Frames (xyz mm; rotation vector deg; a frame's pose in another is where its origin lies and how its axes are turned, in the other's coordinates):
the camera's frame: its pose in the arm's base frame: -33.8 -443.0 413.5 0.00 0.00 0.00
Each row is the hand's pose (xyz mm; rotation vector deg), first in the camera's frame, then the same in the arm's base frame.
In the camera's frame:
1: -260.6 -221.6 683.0 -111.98 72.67 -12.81
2: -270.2 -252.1 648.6 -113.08 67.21 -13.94
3: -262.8 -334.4 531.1 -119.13 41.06 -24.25
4: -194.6 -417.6 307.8 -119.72 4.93 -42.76
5: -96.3 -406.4 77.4 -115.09 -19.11 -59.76
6: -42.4 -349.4 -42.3 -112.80 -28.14 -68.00
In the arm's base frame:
1: -294.4 -664.6 1096.5 -111.98 72.67 -12.81
2: -304.0 -695.1 1062.1 -113.08 67.21 -13.94
3: -296.6 -777.4 944.6 -119.13 41.06 -24.25
4: -228.4 -860.6 721.3 -119.72 4.93 -42.76
5: -130.1 -849.4 490.9 -115.09 -19.11 -59.76
6: -76.2 -792.4 371.2 -112.80 -28.14 -68.00

